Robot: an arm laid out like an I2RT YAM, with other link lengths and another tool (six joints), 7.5 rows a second.
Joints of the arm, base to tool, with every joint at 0 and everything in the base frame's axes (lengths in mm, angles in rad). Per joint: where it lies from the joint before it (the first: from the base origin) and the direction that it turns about. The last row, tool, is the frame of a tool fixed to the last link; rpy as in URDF.
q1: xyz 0 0 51.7 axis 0 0 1
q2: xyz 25.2 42.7 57.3 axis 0 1 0
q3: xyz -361.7 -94.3 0 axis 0 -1 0
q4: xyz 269.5 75.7 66 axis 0 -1 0
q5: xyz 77 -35.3 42.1 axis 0 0 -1
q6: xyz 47.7 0 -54.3 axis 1 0 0
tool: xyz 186 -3 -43 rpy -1.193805 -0.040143 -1.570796
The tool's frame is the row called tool.
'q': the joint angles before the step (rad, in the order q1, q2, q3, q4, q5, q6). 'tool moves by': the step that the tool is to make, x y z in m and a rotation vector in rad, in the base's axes. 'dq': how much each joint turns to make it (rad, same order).
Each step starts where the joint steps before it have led.
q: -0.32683 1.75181 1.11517 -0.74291 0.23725 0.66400
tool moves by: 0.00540 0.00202 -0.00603 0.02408 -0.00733 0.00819
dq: -0.00668 0.01735 0.00117 0.01753 -0.02753 -0.01005
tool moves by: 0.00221 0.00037 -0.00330 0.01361 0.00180 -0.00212
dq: -0.00506 0.01372 0.00613 0.00152 -0.01259 -0.00060
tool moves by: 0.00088 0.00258 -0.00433 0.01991 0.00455 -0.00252
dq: -0.00374 0.01361 0.00248 -0.00017 -0.01719 0.00194
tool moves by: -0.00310 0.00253 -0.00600 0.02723 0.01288 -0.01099
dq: -0.01020 0.01517 -0.00204 -0.00490 -0.02080 0.00431
